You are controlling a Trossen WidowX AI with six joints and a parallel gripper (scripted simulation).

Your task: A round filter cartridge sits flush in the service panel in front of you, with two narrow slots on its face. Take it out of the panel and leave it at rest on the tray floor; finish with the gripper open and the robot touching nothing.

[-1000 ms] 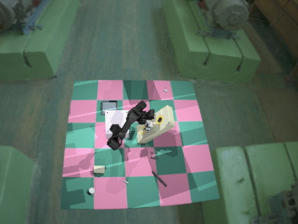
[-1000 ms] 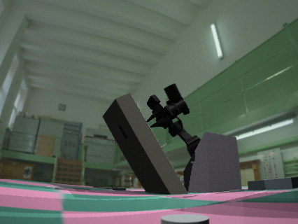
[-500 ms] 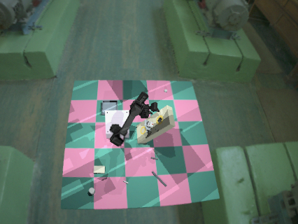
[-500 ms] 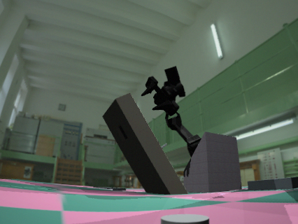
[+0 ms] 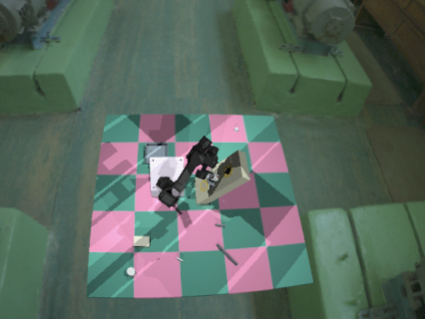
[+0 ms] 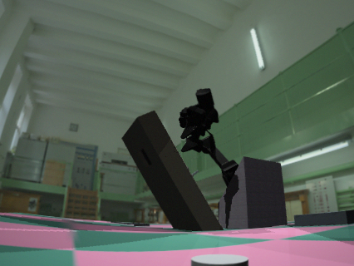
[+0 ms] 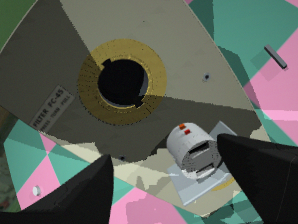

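My gripper tip is 9 cm above the round white cartridge. Round my gripper tip: beige service panel (11 cm below, 4 cm ahead); then square tray (33 cm behind, 29 cm to the left, 26 cm below); then cream block (43 cm behind, 32 cm to the right, 26 cm below).
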